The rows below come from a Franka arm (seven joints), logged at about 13 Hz.
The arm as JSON. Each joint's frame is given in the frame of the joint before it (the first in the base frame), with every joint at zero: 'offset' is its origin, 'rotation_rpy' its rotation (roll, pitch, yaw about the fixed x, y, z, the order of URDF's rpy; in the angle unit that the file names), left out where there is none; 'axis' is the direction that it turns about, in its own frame. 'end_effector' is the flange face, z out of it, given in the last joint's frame.
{
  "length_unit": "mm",
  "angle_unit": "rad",
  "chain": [
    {
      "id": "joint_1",
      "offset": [
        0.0,
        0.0,
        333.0
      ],
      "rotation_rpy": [
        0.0,
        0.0,
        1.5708
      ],
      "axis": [
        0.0,
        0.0,
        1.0
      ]
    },
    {
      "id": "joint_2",
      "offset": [
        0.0,
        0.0,
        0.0
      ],
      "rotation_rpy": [
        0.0,
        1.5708,
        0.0
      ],
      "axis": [
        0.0,
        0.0,
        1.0
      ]
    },
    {
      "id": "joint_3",
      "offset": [
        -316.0,
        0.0,
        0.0
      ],
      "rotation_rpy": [
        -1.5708,
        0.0,
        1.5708
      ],
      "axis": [
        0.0,
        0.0,
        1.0
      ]
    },
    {
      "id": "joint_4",
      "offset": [
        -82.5,
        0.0,
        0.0
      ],
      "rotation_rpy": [
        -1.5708,
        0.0,
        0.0
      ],
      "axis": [
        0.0,
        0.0,
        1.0
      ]
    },
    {
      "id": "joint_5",
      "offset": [
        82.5,
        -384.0,
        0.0
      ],
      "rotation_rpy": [
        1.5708,
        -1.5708,
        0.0
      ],
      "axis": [
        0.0,
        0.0,
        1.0
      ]
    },
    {
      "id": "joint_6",
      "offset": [
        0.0,
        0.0,
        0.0
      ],
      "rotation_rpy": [
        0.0,
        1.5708,
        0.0
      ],
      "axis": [
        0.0,
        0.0,
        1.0
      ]
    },
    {
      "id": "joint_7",
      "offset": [
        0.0,
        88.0,
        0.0
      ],
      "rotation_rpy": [
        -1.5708,
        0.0,
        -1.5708
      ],
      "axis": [
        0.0,
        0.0,
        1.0
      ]
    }
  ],
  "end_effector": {
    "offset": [
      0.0,
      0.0,
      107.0
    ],
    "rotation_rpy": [
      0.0,
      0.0,
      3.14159
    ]
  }
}
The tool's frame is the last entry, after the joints.
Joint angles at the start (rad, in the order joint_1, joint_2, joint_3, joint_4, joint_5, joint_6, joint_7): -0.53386, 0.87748, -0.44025, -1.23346, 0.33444, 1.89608, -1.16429
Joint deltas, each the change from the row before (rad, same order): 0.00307, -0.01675, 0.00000, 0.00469, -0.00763, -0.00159, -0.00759; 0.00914, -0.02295, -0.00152, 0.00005, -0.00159, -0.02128, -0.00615; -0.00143, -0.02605, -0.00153, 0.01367, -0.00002, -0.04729, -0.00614; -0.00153, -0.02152, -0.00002, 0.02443, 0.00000, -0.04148, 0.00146; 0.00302, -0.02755, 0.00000, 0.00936, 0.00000, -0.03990, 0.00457; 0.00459, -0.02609, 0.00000, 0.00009, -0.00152, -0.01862, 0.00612; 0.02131, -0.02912, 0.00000, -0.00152, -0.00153, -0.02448, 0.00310; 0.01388, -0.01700, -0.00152, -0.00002, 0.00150, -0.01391, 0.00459; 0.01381, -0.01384, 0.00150, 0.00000, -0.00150, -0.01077, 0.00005; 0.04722, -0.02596, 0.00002, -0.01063, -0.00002, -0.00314, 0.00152; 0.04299, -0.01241, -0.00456, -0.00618, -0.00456, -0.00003, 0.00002; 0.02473, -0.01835, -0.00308, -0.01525, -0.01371, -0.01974, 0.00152; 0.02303, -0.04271, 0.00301, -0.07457, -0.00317, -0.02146, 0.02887; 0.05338, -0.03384, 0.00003, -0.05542, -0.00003, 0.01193, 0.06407; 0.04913, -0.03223, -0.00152, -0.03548, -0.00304, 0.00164, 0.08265
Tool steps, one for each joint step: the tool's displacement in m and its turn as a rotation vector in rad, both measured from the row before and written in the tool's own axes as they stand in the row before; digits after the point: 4 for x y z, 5 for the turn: 0.0021, -0.0014, -0.0139, -0.01658, 0.00716, -0.01489; 0.0037, -0.0059, -0.0147, 0.00225, 0.00597, -0.01511; -0.0015, -0.0042, -0.0207, 0.01402, 0.00682, -0.00863; 0.0011, -0.0041, -0.0226, 0.00313, 0.01070, -0.00558; 0.0008, -0.0073, -0.0200, 0.01002, 0.00848, -0.00293; 0.0007, -0.0063, -0.0164, -0.00135, 0.00998, -0.00045; 0.0101, -0.0139, -0.0166, 0.00297, 0.00708, -0.01994; 0.0064, -0.0085, -0.0101, 0.00097, 0.00609, -0.00913; 0.0077, -0.0085, -0.0077, 0.00050, 0.00323, -0.01626; 0.0249, -0.0221, -0.0104, -0.00563, 0.00748, -0.04437; 0.0216, -0.0169, -0.0041, -0.00670, -0.00413, -0.03849; 0.0077, -0.0124, -0.0030, 0.01218, -0.01690, -0.01867; -0.0008, -0.0174, 0.0092, 0.05563, -0.01318, 0.02077; 0.0197, -0.0243, 0.0058, 0.01400, -0.00318, 0.02350; 0.0170, -0.0243, -0.0010, 0.00582, -0.00308, 0.04139
